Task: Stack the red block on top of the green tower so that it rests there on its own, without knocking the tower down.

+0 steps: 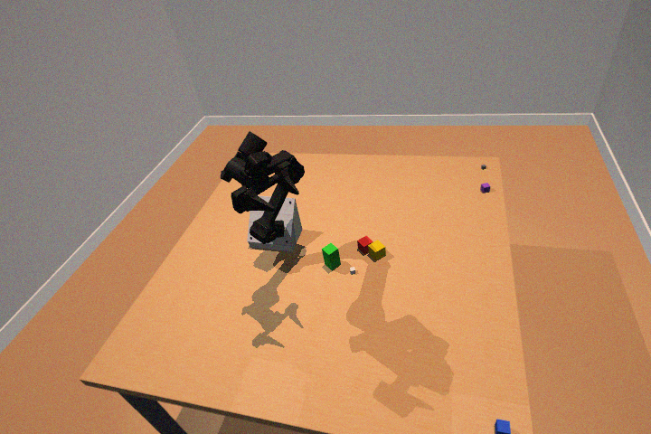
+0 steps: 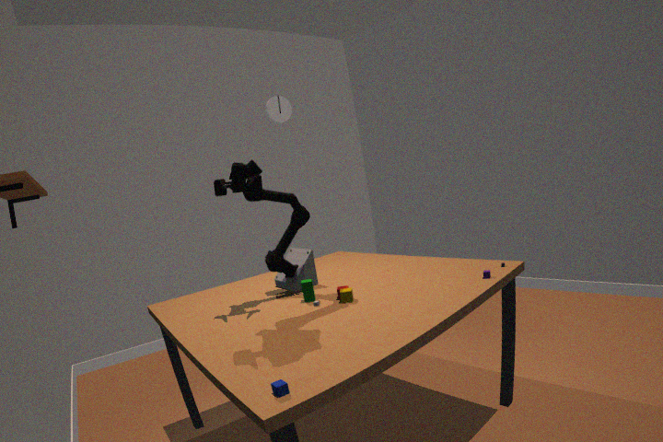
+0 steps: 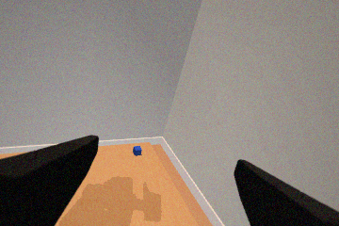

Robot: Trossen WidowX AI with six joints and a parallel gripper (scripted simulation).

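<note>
Now: the red block 470 mm below my gripper tip, 310 mm to the left of it and 130 mm ahead of it. The rest, counted from my gripper tip: tiny white cube 480 mm below, 200 mm to the left, 90 mm ahead; then yellow block 470 mm below, 290 mm to the left, 170 mm ahead; then blue block 530 mm ahead, 470 mm below, 280 mm to the right.
</note>
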